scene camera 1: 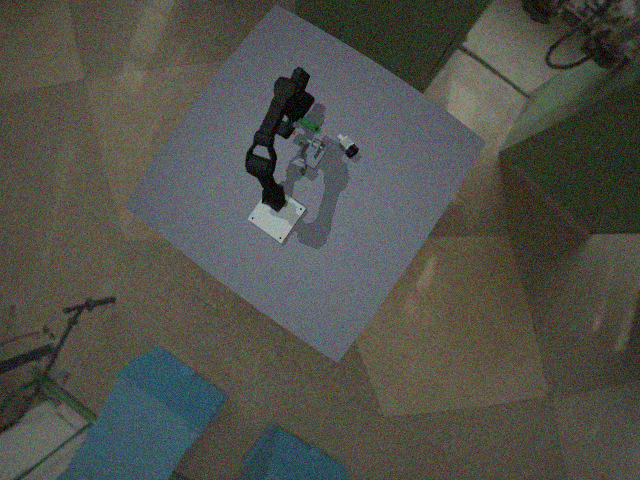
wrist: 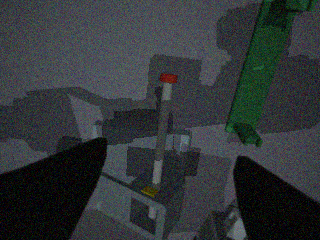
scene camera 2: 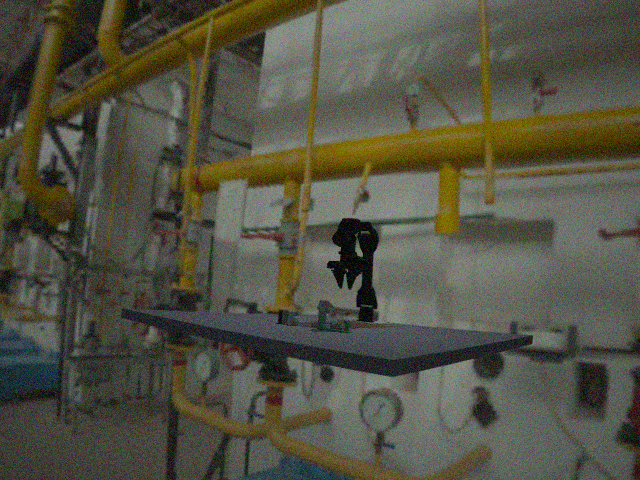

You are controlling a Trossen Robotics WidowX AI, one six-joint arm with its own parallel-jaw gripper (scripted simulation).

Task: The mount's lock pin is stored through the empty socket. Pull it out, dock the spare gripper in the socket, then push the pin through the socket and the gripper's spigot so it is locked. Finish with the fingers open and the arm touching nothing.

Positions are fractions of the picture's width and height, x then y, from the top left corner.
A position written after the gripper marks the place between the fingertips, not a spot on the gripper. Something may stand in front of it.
Observation:
The gripper (scene camera 2: 0.54,0.60) is open, with nothing in its grasp. Further things: a lock pin (wrist: 0.53,0.33).
The gripper is seen too in the wrist view (wrist: 0.53,0.65).

